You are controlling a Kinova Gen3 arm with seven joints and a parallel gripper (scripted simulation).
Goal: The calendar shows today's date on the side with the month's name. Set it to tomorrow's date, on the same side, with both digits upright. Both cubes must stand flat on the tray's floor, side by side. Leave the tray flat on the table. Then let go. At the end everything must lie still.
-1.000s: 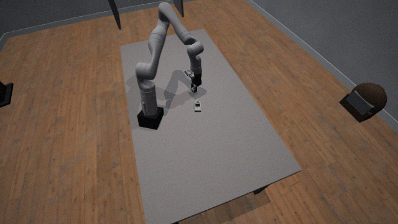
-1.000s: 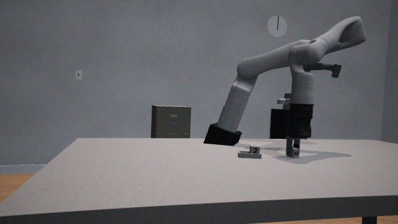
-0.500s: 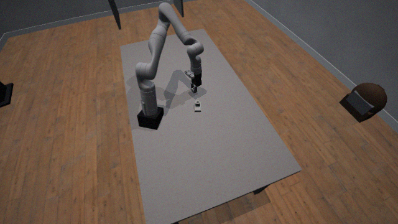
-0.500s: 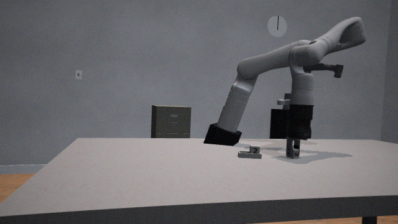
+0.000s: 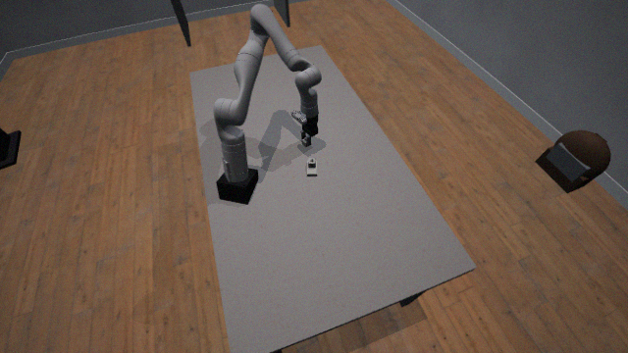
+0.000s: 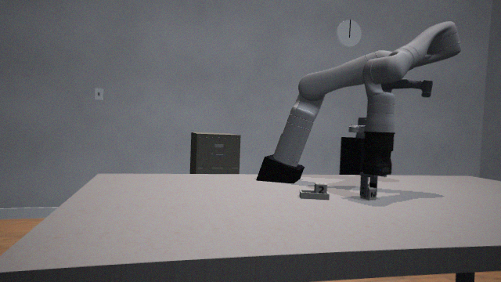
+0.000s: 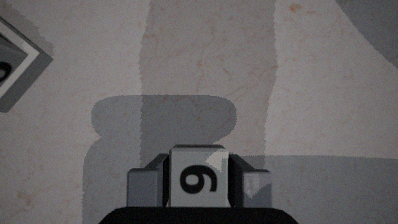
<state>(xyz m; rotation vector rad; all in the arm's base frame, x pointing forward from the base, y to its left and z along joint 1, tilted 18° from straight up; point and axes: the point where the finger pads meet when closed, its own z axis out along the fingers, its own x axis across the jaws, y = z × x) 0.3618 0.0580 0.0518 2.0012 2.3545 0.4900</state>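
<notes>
Right now my hand is 10 mm above the digit cube. The rest, counted from my hand: calendar tray: 150 mm to the right, 50 mm behind, 20 mm below.
</notes>
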